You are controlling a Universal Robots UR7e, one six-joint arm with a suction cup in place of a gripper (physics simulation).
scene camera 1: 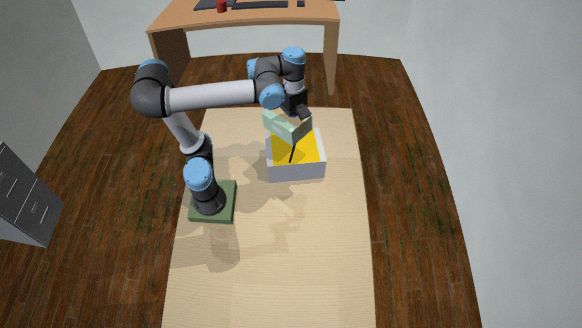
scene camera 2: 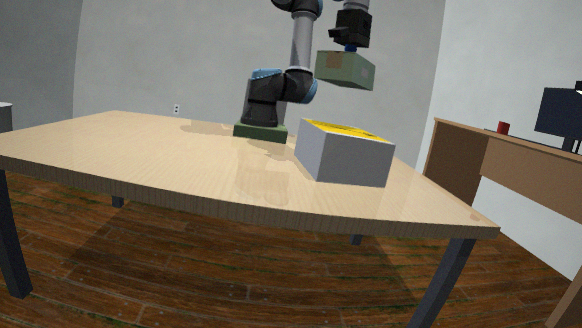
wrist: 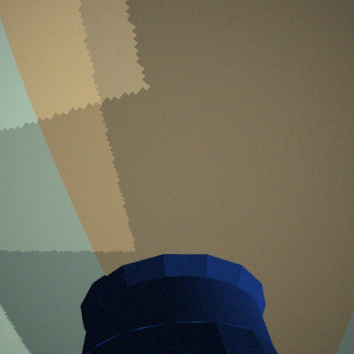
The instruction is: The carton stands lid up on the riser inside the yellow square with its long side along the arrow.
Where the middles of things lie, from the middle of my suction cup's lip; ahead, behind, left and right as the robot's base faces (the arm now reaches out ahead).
Labels:
My suction cup is now 5 cm above the carton (scene camera 2: 342, 68), 2 cm past it and 1 cm to the right of it. Also, from my suction cup: riser (scene camera 2: 332, 153): 28 cm below, 2 cm to the left, 1 cm ahead.

